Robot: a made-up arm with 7 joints.
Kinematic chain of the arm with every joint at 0, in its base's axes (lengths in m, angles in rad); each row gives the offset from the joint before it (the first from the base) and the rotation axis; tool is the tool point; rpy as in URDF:
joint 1: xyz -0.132 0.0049 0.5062 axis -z
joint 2: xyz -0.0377 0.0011 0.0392 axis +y
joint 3: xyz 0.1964 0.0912 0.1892 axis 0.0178 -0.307 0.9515
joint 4: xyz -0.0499 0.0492 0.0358 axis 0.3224 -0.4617 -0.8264
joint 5: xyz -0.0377 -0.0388 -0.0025 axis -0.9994 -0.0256 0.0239
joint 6: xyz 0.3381 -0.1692 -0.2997 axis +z
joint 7: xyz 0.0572 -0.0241 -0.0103 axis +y
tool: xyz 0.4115 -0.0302 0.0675 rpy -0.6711 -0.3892 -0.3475
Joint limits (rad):
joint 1: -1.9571..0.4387
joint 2: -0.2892..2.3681
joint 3: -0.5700..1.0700
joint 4: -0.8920..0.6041
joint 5: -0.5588..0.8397
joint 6: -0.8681..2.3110
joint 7: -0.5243..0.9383
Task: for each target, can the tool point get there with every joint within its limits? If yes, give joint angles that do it. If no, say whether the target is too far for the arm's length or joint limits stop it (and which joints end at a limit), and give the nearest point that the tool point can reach.
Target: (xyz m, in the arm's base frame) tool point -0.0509 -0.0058 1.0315
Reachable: no: joint limits stop it (at a limit: joint 1, joint 2, joint 3, joint 4, joint 5, joint 7) | nearest point 0.1160 -0.0027 0.9530 | short by 0.184 m
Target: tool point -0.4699 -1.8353 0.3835
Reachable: no: too far | nearest point -0.3329 -0.9422 0.3307 | short by 0.905 m
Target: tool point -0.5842 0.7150 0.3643
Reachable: yes | joints -1.7749 0.2759 0.7569 0.3640 0.7204 0.9162 0.3690
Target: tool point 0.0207 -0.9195 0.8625
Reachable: no: joint limits stop it (at a limit: joint 1, joint 4, joint 5) | nearest point 0.0231 -0.8503 0.8473 | short by 0.071 m
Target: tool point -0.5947 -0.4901 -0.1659
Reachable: yes | joints -0.6438 2.0434 0.1588 -0.1205 0.1611 -0.1913 0.7073
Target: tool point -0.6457 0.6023 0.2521
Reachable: yes | joints -0.4884 1.6462 0.9150 -0.2696 -0.4245 0.7927 0.4126
